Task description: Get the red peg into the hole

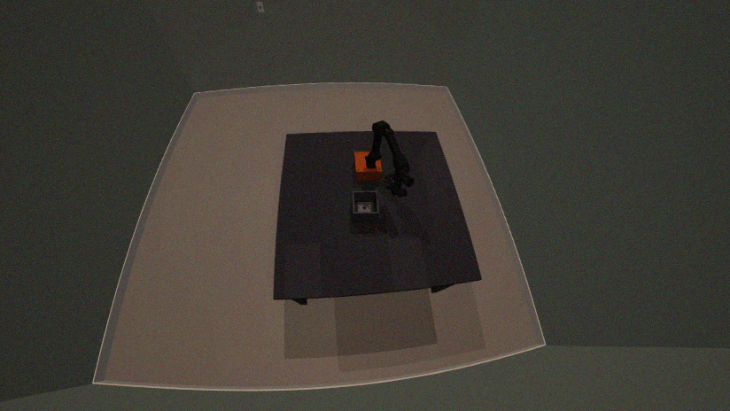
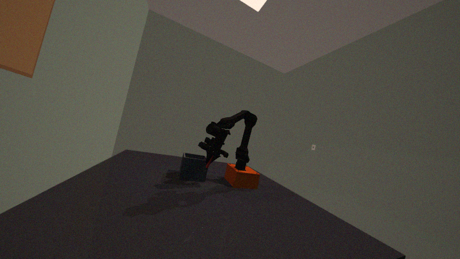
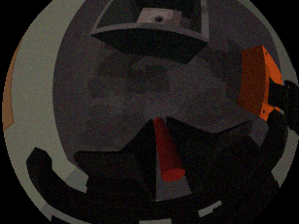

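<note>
Right now the pale plate is 30 mm ahead of my gripper tip, 180 mm to the right of it and 100 mm below it. Also, from my gripper tip: red peg 10 mm behind, 10 mm to the left, 20 mm above.
</note>
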